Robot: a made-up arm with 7 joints. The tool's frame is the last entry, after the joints. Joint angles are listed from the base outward. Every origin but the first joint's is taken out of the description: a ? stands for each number. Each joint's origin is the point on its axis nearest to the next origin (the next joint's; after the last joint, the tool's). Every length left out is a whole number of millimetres.
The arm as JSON. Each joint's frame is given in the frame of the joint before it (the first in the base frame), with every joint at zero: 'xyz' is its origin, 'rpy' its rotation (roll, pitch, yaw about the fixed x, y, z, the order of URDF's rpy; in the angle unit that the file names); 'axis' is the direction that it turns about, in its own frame. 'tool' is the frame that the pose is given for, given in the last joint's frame.
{
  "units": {
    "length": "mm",
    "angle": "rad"
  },
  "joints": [
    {
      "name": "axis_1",
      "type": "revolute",
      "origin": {
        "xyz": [
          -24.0,
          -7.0,
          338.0
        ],
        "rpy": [
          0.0,
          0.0,
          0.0
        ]
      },
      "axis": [
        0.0,
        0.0,
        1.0
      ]
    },
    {
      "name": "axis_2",
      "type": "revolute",
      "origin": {
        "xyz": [
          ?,
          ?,
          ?
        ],
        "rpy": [
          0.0,
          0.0,
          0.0
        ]
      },
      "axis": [
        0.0,
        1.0,
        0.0
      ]
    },
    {
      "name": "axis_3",
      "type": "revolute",
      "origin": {
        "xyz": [
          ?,
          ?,
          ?
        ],
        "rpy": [
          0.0,
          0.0,
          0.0
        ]
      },
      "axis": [
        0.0,
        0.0,
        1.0
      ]
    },
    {
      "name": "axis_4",
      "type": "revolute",
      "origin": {
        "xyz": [
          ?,
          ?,
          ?
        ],
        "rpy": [
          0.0,
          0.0,
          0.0
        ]
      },
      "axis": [
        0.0,
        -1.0,
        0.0
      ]
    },
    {
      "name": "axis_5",
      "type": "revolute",
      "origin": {
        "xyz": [
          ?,
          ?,
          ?
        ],
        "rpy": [
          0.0,
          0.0,
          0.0
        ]
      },
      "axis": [
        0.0,
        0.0,
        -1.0
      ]
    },
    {
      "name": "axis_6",
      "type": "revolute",
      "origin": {
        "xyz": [
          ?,
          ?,
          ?
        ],
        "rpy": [
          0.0,
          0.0,
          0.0
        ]
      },
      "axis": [
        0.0,
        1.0,
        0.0
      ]
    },
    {
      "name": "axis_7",
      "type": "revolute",
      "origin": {
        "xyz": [
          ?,
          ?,
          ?
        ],
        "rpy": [
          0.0,
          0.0,
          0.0
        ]
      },
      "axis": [
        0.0,
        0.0,
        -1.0
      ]
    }
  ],
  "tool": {
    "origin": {
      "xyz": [
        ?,
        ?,
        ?
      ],
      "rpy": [
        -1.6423,
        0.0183,
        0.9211
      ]
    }
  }
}
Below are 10 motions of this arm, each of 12 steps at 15 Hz.
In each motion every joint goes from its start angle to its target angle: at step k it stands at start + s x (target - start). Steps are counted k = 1, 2, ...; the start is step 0. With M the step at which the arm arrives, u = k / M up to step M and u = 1 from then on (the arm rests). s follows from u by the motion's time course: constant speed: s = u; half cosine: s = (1 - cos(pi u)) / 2; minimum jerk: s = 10 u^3 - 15 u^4 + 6 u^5.
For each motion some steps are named. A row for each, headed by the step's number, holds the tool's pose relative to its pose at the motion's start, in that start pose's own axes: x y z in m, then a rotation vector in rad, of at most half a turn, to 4 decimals.
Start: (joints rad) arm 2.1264 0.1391 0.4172 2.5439 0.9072 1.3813 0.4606
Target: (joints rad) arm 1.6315 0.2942 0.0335 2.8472 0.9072 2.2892 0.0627
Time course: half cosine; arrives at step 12
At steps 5, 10, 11, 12:
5: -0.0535 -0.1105 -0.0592 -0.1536 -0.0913 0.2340
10: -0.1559 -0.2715 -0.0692 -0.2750 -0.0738 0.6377
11: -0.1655 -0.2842 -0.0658 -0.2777 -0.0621 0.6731
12: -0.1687 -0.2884 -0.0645 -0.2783 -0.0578 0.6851

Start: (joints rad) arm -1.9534 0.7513 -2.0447 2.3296 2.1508 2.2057 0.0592
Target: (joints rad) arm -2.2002 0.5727 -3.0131 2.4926 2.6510 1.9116 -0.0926
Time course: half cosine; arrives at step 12
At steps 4, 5, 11, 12:
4: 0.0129 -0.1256 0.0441 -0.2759 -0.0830 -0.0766
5: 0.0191 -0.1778 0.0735 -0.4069 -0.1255 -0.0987
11: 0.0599 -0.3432 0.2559 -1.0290 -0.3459 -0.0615
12: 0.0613 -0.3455 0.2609 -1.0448 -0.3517 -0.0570

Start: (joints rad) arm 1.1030 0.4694 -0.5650 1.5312 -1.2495 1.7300 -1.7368
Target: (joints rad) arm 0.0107 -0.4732 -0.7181 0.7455 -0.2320 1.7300 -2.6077
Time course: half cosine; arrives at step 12
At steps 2, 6, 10, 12:
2: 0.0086 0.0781 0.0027 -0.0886 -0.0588 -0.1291
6: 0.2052 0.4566 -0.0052 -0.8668 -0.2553 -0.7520
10: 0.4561 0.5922 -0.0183 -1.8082 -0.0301 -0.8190
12: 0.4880 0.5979 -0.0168 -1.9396 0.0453 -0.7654

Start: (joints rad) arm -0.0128 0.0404 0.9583 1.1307 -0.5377 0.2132 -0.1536
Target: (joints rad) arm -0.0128 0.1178 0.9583 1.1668 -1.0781 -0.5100 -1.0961
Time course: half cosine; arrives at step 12
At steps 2, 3, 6, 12:
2: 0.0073 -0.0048 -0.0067 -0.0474 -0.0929 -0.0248
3: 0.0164 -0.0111 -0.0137 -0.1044 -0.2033 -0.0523
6: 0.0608 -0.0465 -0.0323 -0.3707 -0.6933 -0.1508
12: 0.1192 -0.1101 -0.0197 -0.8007 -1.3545 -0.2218

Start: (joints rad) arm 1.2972 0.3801 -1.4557 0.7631 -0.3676 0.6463 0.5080
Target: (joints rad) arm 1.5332 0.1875 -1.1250 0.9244 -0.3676 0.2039 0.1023
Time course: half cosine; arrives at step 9
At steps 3, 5, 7, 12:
3: 0.0938 -0.0880 0.0460 -0.0644 -0.1926 -0.2307
5: 0.1899 -0.2287 0.1264 -0.1654 -0.4371 -0.5458
7: 0.2388 -0.3677 0.2095 -0.2682 -0.6312 -0.8285
12: 0.2479 -0.4249 0.2441 -0.3125 -0.7007 -0.9419

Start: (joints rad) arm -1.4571 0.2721 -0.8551 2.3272 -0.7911 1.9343 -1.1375
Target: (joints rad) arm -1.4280 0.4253 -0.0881 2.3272 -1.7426 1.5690 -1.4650
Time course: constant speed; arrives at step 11
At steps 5, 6, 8, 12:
5: 0.1168 -0.1610 -0.0605 -0.1918 -0.3071 0.4098
6: 0.1438 -0.1950 -0.0652 -0.2331 -0.3631 0.4934
8: 0.2002 -0.2635 -0.0657 -0.3172 -0.4668 0.6624
12: 0.2870 -0.3636 -0.0437 -0.4442 -0.5962 0.9195

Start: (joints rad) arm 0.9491 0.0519 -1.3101 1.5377 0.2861 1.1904 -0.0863
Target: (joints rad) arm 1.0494 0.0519 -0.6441 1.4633 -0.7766 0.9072 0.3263
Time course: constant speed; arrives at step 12
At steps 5, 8, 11, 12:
5: 0.1648 0.0245 0.1497 -0.2235 -0.3197 0.1572
8: 0.2524 0.0235 0.2702 -0.3911 -0.5326 0.1622
11: 0.3213 0.0110 0.4136 -0.5665 -0.7521 0.0975
12: 0.3384 0.0043 0.4658 -0.6243 -0.8255 0.0607

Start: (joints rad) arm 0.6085 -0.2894 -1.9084 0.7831 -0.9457 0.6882 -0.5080
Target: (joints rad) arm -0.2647 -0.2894 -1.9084 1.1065 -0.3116 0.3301 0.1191
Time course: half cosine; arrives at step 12
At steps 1, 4, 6, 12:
1: -0.0128 0.0005 0.0030 -0.0031 0.0362 -0.0018
4: -0.1843 0.0022 0.0675 -0.0544 0.5305 -0.0090
6: -0.3521 -0.0100 0.1850 -0.1331 1.0567 0.0168
12: -0.5791 -0.0925 0.5374 -0.4118 2.0633 0.1706

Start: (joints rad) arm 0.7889 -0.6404 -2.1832 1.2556 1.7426 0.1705 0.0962
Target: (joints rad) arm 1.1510 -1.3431 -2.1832 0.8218 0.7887 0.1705 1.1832
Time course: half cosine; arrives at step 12
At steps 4, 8, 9, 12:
4: -0.1425 0.0442 -0.1028 -0.1622 0.1418 0.2621
8: -0.4722 0.0059 -0.2729 -0.5525 0.3701 0.7619
9: -0.5408 -0.0251 -0.2998 -0.6428 0.4068 0.8597
12: -0.6340 -0.0820 -0.3315 -0.7749 0.4522 0.9940

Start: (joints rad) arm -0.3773 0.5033 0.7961 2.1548 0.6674 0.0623 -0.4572
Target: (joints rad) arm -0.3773 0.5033 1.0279 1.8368 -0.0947 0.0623 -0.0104
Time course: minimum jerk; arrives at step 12
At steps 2, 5, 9, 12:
2: -0.0002 0.0029 0.0086 0.0122 -0.0072 0.0049
5: 0.0012 0.0237 0.0902 0.1214 -0.0736 0.0396
9: 0.0130 0.0339 0.2573 0.3208 -0.2061 0.0641
12: 0.0161 0.0310 0.2912 0.3587 -0.2329 0.0632

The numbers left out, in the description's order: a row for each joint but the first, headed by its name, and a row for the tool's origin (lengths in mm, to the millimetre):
axis_2: -15.0 -31.0 0.0
axis_3: 30.0 0.0 168.0
axis_4: 60.0 20.0 0.0
axis_5: 150.0 0.0 -575.0
axis_6: 11.0 -30.0 0.0
axis_7: 110.0 0.0 -136.0
tool: -3.0 -20.0 0.0

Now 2 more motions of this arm.
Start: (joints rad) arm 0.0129 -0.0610 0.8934 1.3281 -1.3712 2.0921 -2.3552
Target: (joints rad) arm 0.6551 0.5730 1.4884 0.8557 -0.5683 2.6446 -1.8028
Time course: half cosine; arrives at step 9
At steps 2, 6, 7, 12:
2: 0.0015 -0.0692 -0.1044 -0.0217 -0.1122 0.0570
6: 0.3443 -0.2336 -0.5851 0.2627 -0.7097 0.1947
7: 0.4490 -0.2062 -0.6415 0.4076 -0.8013 0.2156
12: 0.5375 -0.1663 -0.6742 0.5545 -0.8651 0.2396

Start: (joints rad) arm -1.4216 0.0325 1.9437 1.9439 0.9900 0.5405 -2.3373
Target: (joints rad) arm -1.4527 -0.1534 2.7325 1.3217 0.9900 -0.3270 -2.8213
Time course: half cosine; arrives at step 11
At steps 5, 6, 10, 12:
5: 0.2695 0.1363 0.0142 0.0432 -0.1667 -0.0988
6: 0.3714 0.1562 0.0162 0.0612 -0.2421 -0.1399
10: 0.6670 0.1315 0.0198 0.0930 -0.5170 -0.2704
12: 0.6810 0.1272 0.0200 0.0932 -0.5328 -0.2770

